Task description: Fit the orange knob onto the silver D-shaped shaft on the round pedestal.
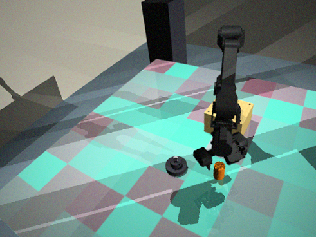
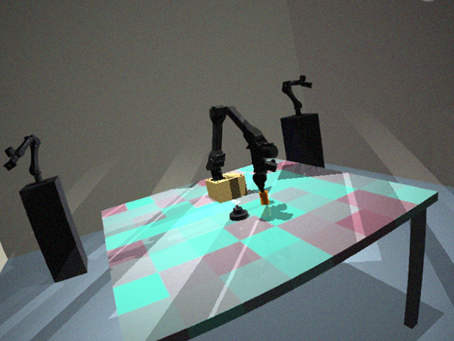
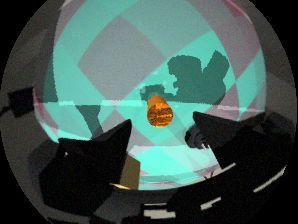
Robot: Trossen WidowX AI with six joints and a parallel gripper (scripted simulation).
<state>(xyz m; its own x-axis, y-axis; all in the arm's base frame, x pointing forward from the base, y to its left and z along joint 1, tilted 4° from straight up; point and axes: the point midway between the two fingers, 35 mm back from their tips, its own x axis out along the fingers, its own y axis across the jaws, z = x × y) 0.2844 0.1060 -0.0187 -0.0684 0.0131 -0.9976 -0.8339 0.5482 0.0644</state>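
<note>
The orange knob lies 3 cm below my gripper tip. The rest, counted from my gripper tip: dark round pedestal (4 cm ahead, 16 cm to the right, 4 cm below).
</note>
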